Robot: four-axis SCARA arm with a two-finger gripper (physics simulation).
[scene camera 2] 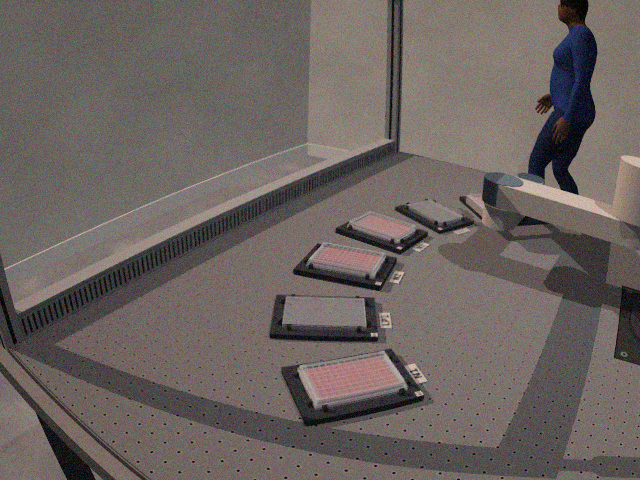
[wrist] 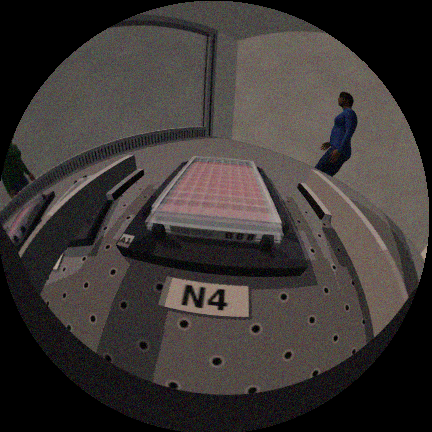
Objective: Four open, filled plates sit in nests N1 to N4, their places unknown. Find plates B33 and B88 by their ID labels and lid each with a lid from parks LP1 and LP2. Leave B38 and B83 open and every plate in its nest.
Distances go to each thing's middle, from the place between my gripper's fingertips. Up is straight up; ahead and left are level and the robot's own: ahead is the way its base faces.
The nest N4 (wrist: 209, 255) is 30 mm below my hand, 10 mm to the right of it and 10 mm ahead of it. The rest, counted from my hand: nest n3 (scene camera 2: 342, 230): 310 mm to the left, 170 mm ahead, 30 mm below; then lid park LP2 (wrist: 85, 236): 140 mm to the left, 120 mm ahead, 30 mm below; then N4 tag (wrist: 199, 297): 60 mm to the left, 60 mm behind, 40 mm below.
